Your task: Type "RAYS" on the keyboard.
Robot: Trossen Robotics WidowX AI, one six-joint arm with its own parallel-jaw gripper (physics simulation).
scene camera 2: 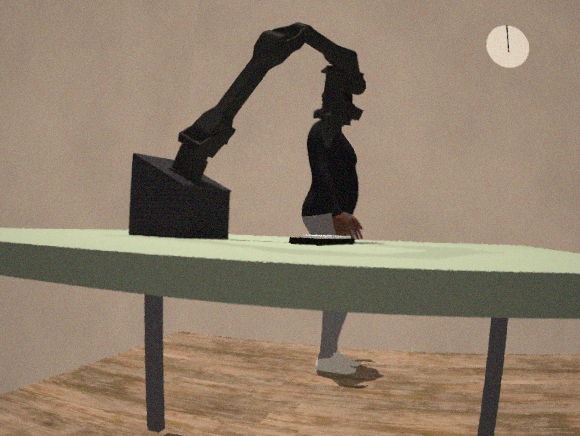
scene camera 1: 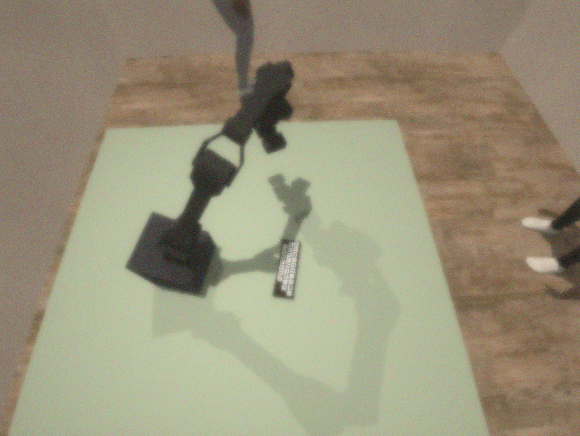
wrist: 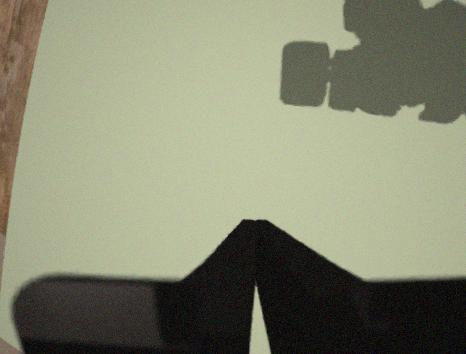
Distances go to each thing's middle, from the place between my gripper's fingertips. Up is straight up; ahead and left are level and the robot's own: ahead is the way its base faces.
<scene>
Now: the black keyboard (scene camera 1: 284, 286) 350 mm to the right of my hand and 240 mm below it.
</scene>
